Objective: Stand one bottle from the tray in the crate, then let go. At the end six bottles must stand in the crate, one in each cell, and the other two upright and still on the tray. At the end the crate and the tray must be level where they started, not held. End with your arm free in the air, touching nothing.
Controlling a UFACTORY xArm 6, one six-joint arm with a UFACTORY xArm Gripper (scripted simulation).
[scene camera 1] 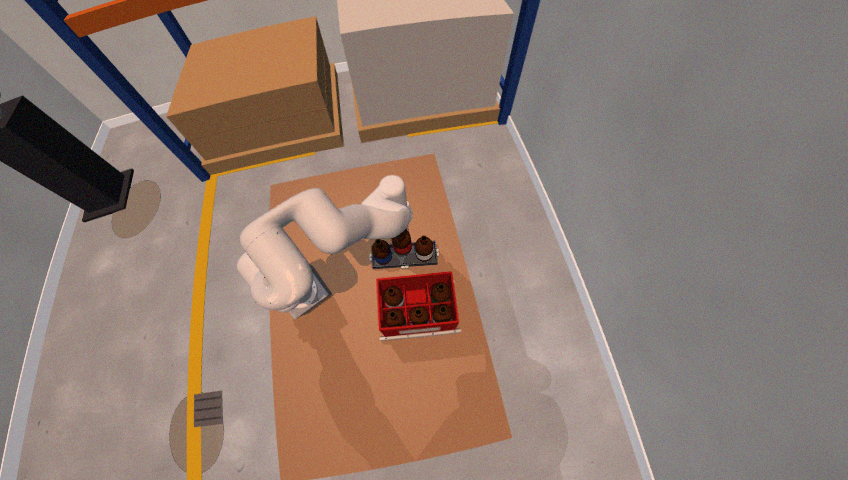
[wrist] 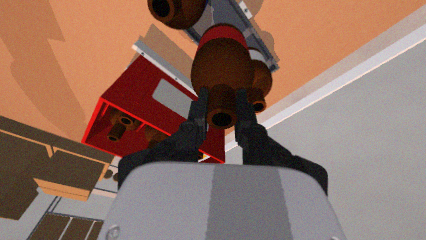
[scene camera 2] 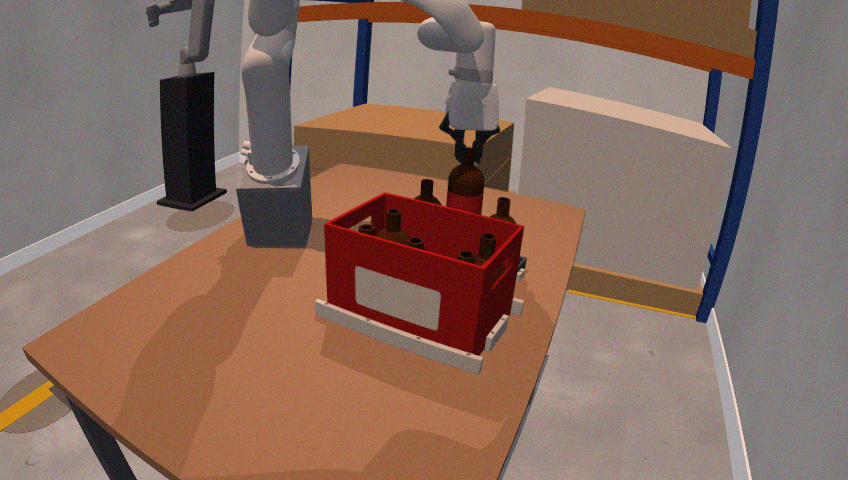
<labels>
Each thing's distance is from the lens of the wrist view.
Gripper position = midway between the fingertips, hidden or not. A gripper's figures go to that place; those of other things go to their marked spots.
my gripper point(wrist: 221, 100): 14 cm
red crate point(wrist: 143, 91): 30 cm
</labels>
